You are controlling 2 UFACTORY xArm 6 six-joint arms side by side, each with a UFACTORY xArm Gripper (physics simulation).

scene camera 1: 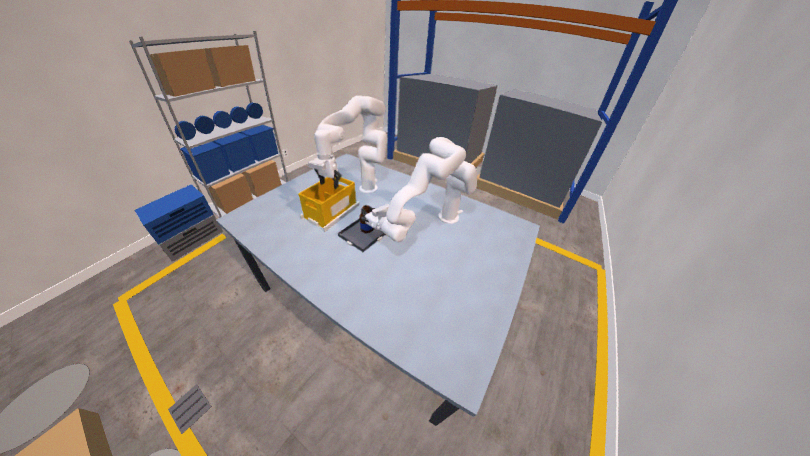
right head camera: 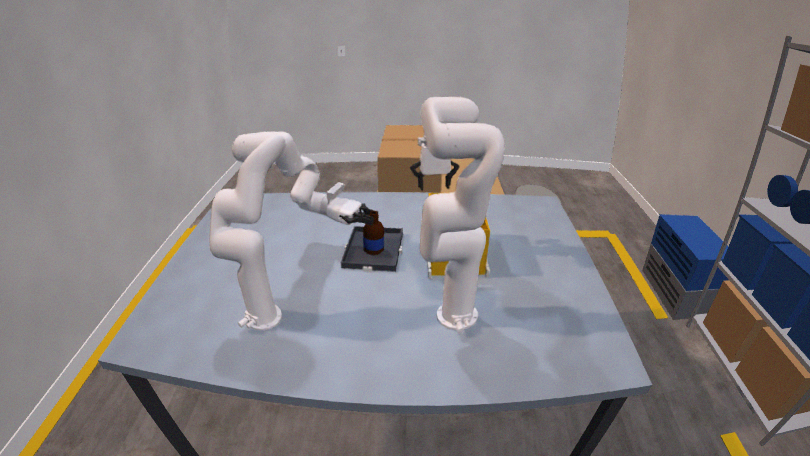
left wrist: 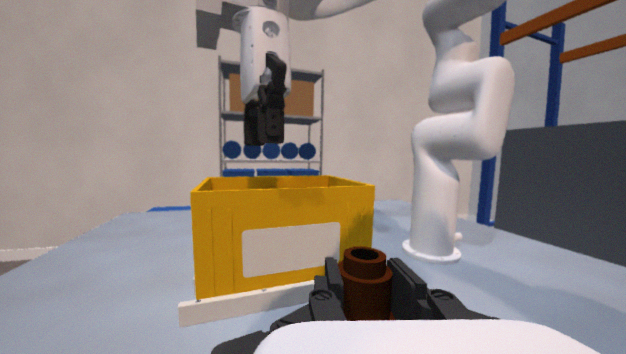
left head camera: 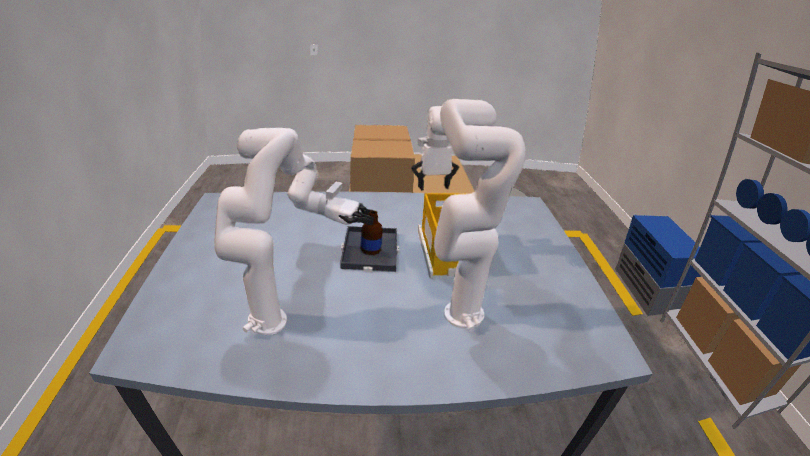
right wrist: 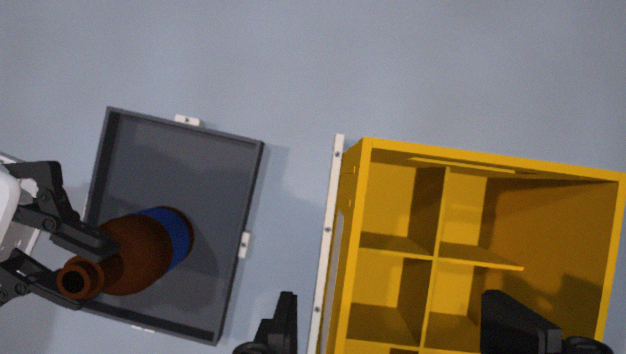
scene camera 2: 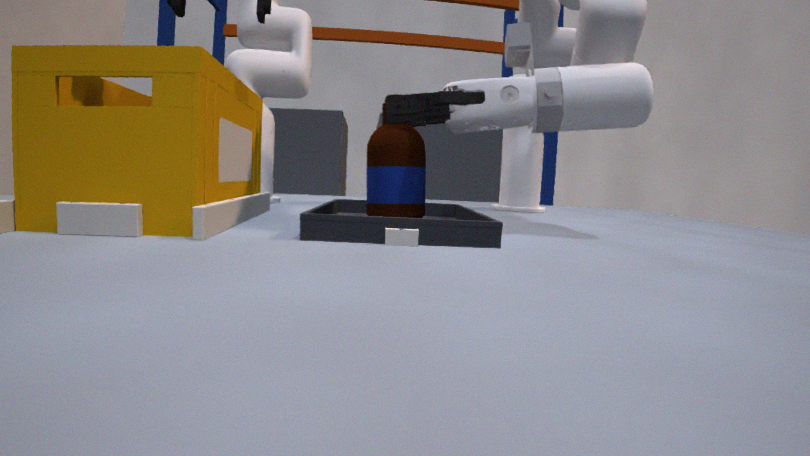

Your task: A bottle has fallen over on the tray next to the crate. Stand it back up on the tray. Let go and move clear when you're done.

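Frame: origin at the left arm's base, x ahead, y left, z up, level; metres.
Seen in the pictures: left gripper, fingertip midpoint: [scene camera 1: 365, 209] [right head camera: 375, 218] [left wrist: 360, 279] [left head camera: 375, 218] [right wrist: 100, 276] [scene camera 2: 390, 113]; right gripper, fingertip midpoint: [scene camera 1: 329, 185] [right head camera: 434, 188] [left wrist: 261, 144] [left head camera: 433, 188] [right wrist: 389, 322] [scene camera 2: 219, 16]; left arm's base, link origin: [scene camera 1: 448, 217] [right head camera: 263, 317] [left head camera: 267, 321] [scene camera 2: 518, 210]; right arm's base, link origin: [scene camera 1: 368, 188] [right head camera: 457, 316] [left wrist: 430, 252] [left head camera: 464, 314].
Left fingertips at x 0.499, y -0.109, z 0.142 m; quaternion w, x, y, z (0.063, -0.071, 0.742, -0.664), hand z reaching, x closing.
Observation:
Pixels of each thing's top centre, then the offset from my left fingertips to it. "spot": a spot on its surface instead.
- brown bottle with a blue label, top centre: [left wrist: 365, 255] [right wrist: 68, 279] [scene camera 2: 399, 96] [left head camera: 372, 212] [right head camera: 372, 212] dx -0.002, dy +0.010, dz +0.022 m
- dark tray, top centre: [scene camera 2: 399, 207] [right wrist: 159, 227] [left head camera: 370, 244] [right head camera: 373, 244] [scene camera 1: 366, 228] dx +0.008, dy +0.021, dz -0.117 m
- yellow crate, top centre: [scene camera 2: 166, 78] [left wrist: 282, 181] [left head camera: 456, 210] [scene camera 1: 327, 187] dx +0.138, dy -0.244, dz +0.033 m
- white strip, surface spot: [scene camera 2: 229, 216] spot: dx +0.149, dy -0.117, dz -0.128 m
The brown bottle with a blue label [left head camera: 371, 242] [right head camera: 374, 243] [scene camera 2: 395, 184] [right wrist: 135, 252] stands upright over the dark tray [left head camera: 388, 240] [scene camera 2: 464, 232] [right wrist: 175, 170], its base at the height of the tray's front rim in scene camera 2. That rim hides whether the base touches the tray floor. My left gripper [scene camera 2: 391, 111] [left wrist: 360, 279] [right wrist: 100, 276] is shut on the bottle's neck from the side, just below its mouth. My right gripper [left head camera: 434, 185] [right head camera: 435, 185] [right wrist: 389, 322] is open and empty, above the yellow crate [left head camera: 446, 263] [scene camera 2: 107, 158] [left wrist: 220, 250] beside the tray.
The crate has inner dividers, and a white strip [scene camera 2: 229, 216] [right wrist: 327, 230] runs along its tray side. Small white clips [scene camera 2: 401, 236] [right wrist: 243, 244] sit at the tray's edges. The right arm's base [left head camera: 464, 314] stands on the table in front of the crate.

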